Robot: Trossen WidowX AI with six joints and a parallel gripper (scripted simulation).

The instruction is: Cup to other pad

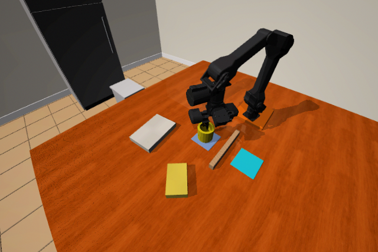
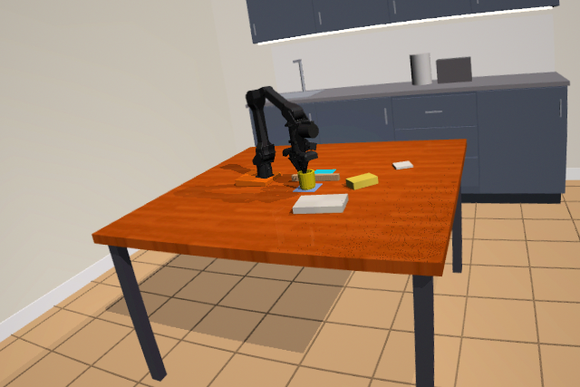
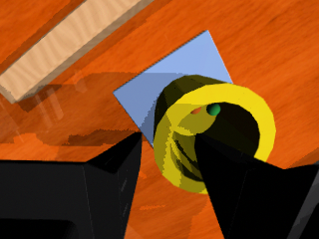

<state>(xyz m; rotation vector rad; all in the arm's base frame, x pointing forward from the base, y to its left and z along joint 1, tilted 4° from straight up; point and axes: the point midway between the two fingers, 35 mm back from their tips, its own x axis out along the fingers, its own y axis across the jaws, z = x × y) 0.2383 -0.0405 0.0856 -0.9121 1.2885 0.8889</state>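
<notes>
Now: the yellow cup 2 cm ahead of my gripper tip, 1 cm to the right of it and 2 cm below it. Round my gripper tip: cyan pad: 3 cm behind, 19 cm to the left, 7 cm below; then pale blue pad: 2 cm ahead, 7 cm below; then wooden bar: 9 cm to the left, 6 cm below.
</notes>
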